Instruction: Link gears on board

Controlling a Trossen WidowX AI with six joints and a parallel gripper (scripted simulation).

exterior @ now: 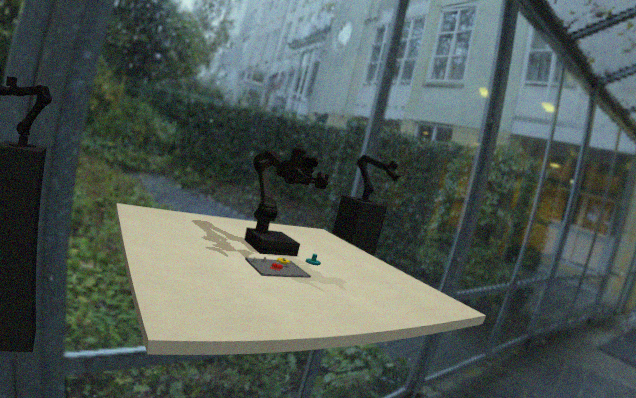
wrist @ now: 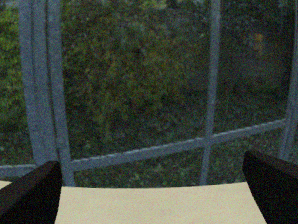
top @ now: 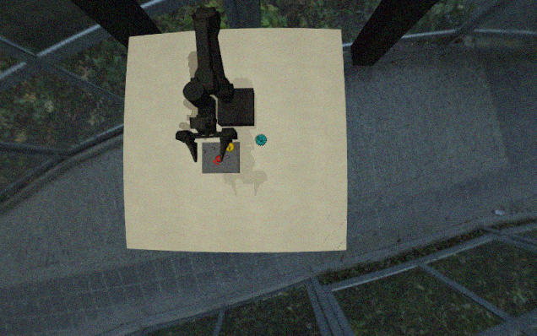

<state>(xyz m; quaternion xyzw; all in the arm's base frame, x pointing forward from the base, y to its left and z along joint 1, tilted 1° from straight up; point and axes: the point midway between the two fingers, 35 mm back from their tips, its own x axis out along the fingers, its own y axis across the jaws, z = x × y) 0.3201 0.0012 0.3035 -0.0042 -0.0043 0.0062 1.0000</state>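
The teal gear lies 130 mm behind my gripper tip, 160 mm to the left of it and 350 mm below it. From my gripper tip the other things lie so: red arrow: 10 mm behind, 90 mm to the right, 360 mm below; then red gear: 30 mm behind, 70 mm to the right, 350 mm below; then yellow gear: 100 mm behind, 10 mm to the right, 350 mm below.
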